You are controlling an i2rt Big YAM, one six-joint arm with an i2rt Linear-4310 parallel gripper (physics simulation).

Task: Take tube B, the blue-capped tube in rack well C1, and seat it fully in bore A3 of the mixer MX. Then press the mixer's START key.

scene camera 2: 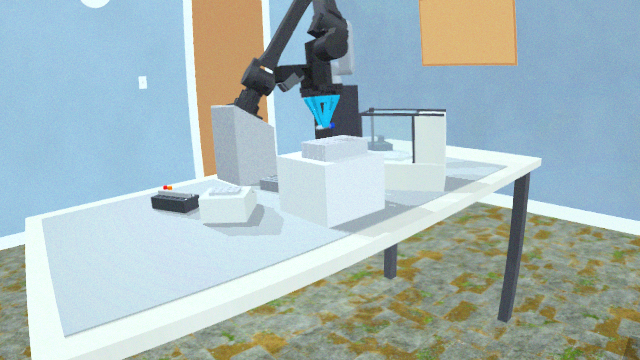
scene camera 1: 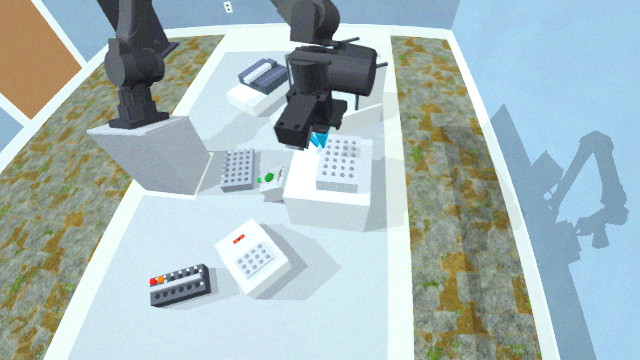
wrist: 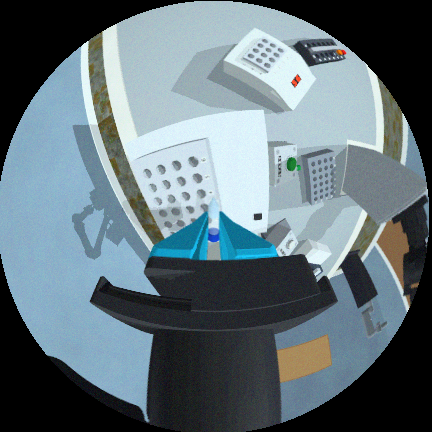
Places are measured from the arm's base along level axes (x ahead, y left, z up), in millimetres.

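Where they show: gripper, fingertip midpoint: (scene camera 2: 324, 127) (scene camera 1: 321, 145) (wrist: 213, 216); arm's base at its link origin: (scene camera 2: 242, 115) (scene camera 1: 140, 122).
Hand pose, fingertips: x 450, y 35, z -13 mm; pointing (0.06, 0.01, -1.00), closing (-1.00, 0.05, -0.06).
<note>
Each offset is from my fingertips to the top centre of the thing. "spot": to the spot under its first point.
My gripper (scene camera 1: 320, 146) (scene camera 2: 325, 125) (wrist: 213, 216) is shut on the blue-capped tube @[dx +0, dy +2, dz +9 mm] (scene camera 2: 320, 127) (wrist: 214, 206). The tube lies nearly level between the blue fingertips, its blue cap @[spot: dx +6, dy +19, dz +0 mm] (scene camera 2: 332, 126) (wrist: 214, 234) at one end and its clear tip pointing away from the wrist. It hangs above the rear part of a large white box @[dx -23, dy -7, dz -27 mm] (scene camera 1: 325, 215) (scene camera 2: 305, 190) (wrist: 240, 150), beside and over its raised block of bores @[spot: dx +50, dy -62, dz -42 mm] (scene camera 1: 337, 186) (scene camera 2: 320, 151), not touching it. A small panel box (scene camera 1: 272, 190) (wrist: 276, 177) with a green button @[dx -134, dy -22, dz -122 mm] (scene camera 1: 269, 177) (wrist: 291, 164) stands beside. Its lettering is unreadable.
A dark rack @[dx -249, dy -328, dz -149 mm] (scene camera 1: 182, 296) (scene camera 2: 175, 203) holds red- and orange-capped tubes. A white unit @[dx -112, dy -213, dz -127 mm] (scene camera 1: 227, 245) (scene camera 2: 225, 209) with a red display stands near it. A grey rack @[dx -256, dy +12, dz -167 mm] (scene camera 1: 236, 189) stands by the arm's pedestal (scene camera 1: 165, 160) (scene camera 2: 245, 150). A glass-sided enclosure @[dx -81, dy +279, dz +26 mm] (scene camera 2: 430, 145) stands behind.
</note>
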